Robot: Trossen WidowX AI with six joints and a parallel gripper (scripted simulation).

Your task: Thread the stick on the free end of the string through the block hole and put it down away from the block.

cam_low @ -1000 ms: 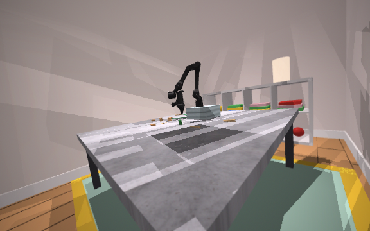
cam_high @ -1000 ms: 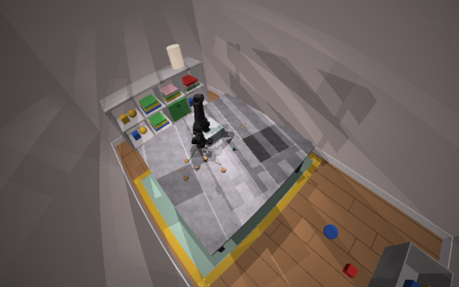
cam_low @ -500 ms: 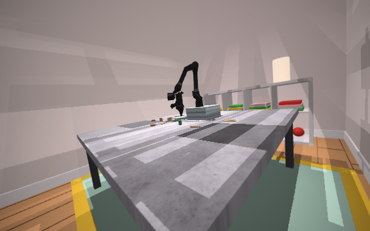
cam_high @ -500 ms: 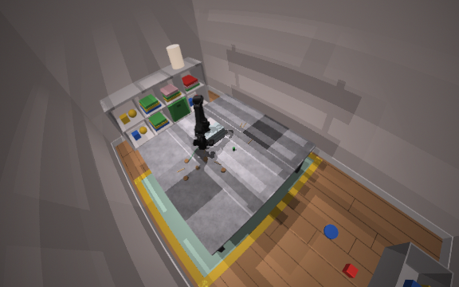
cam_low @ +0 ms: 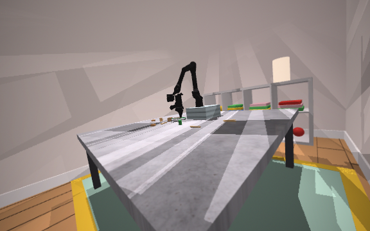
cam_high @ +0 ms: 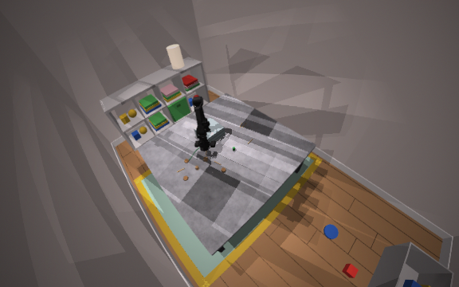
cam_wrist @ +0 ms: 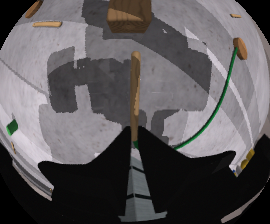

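Right now my gripper tip is 8 cm short of the wooden block and 7 cm to the left of it. From my gripper tip the other things lie so: green piece 19 cm to the left, 16 cm ahead.
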